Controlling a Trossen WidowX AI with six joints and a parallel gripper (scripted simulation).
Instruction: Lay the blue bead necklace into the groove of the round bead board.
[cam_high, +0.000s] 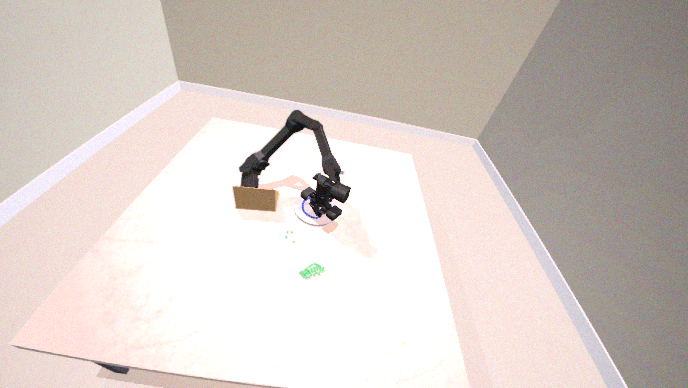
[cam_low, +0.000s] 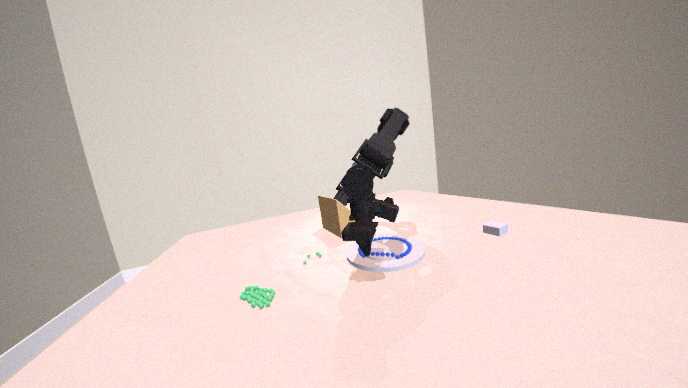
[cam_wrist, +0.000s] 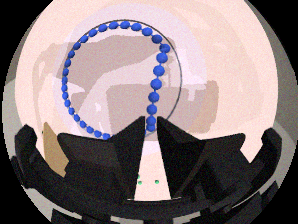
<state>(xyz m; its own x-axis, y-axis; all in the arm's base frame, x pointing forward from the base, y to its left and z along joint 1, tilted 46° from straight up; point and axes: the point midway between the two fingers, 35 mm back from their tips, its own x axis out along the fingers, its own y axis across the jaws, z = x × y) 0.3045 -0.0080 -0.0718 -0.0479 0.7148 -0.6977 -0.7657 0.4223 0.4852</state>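
My gripper tip is 60 mm to the right of the round white bead board, 10 mm past it and 10 mm above it. From my gripper tip the other things lie so: small grey block 350 mm to the left, 100 mm ahead.
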